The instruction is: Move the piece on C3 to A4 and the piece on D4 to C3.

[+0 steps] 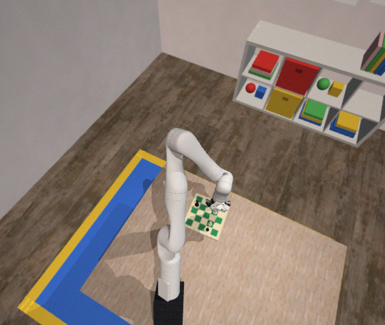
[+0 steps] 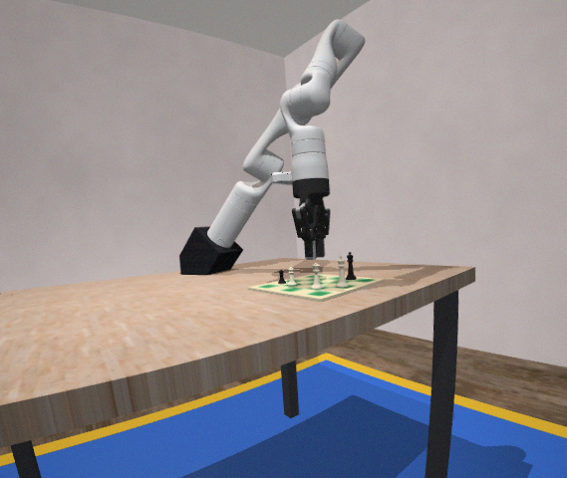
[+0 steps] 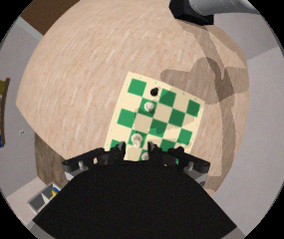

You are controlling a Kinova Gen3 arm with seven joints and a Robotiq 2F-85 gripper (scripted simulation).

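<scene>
My hand is 5 cm to the right of the tall white piece, 5 cm above it and 2 cm short of it. The rest, counted from my hand: tall black piece 11 cm to the left, 5 cm below, 4 cm behind; then white pawn 7 cm behind, 6 cm below, 3 cm to the right; then green-and-cream chessboard 8 cm below, 5 cm behind, 2 cm to the left.
</scene>
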